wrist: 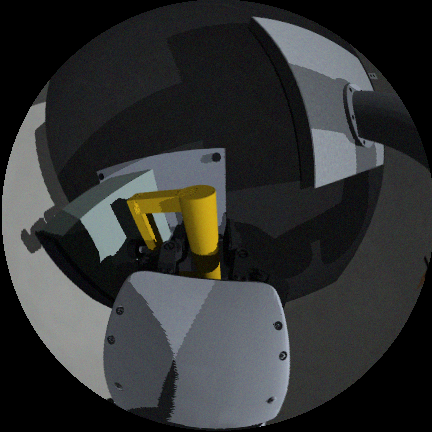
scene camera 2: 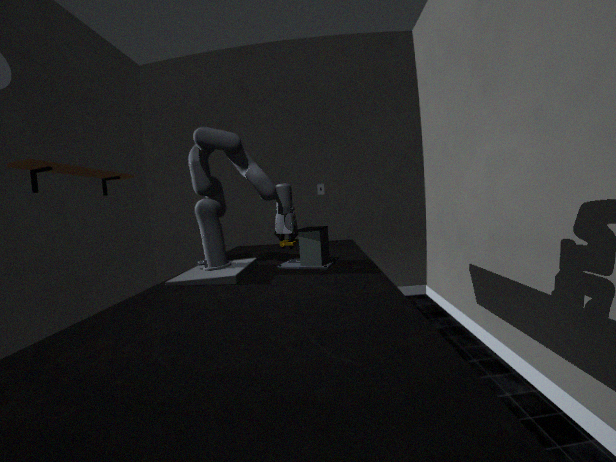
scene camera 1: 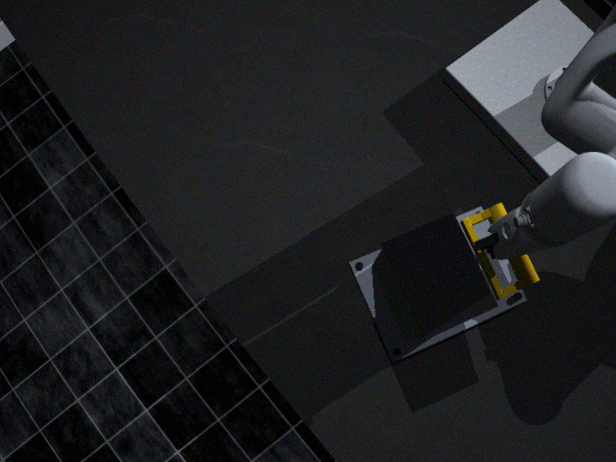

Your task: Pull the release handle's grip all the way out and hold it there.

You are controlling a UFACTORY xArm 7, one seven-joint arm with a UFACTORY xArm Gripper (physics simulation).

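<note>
The release handle's yellow grip (scene camera 1: pixel 528 270) (scene camera 2: pixel 286 243) (wrist: pixel 199 220) is a round bar on a yellow frame. The frame stands beside a dark box-shaped housing (scene camera 1: pixel 430 270) (scene camera 2: pixel 311 250) (wrist: pixel 105 225), with a gap between bar and housing. The housing stands on a light base plate (scene camera 1: pixel 365 284) (wrist: pixel 190 167). My gripper (scene camera 2: pixel 286 239) (wrist: pixel 208 226) points down at the bar. Its black fingers are partly open, one on each side of the bar's middle, and are not closed on it. The palm hides the bar's near end in the wrist view; the arm hides its middle in scene camera 1.
The arm's pale base slab (scene camera 1: pixel 510 65) (scene camera 2: pixel 215 276) (wrist: pixel 325 55) stands close to the handle, on the side away from the housing. A brown wall shelf (scene camera 2: pixel 75 170) hangs on the left wall. The dark tiled floor (scene camera 1: pixel 75 325) lies beyond the table's edge.
</note>
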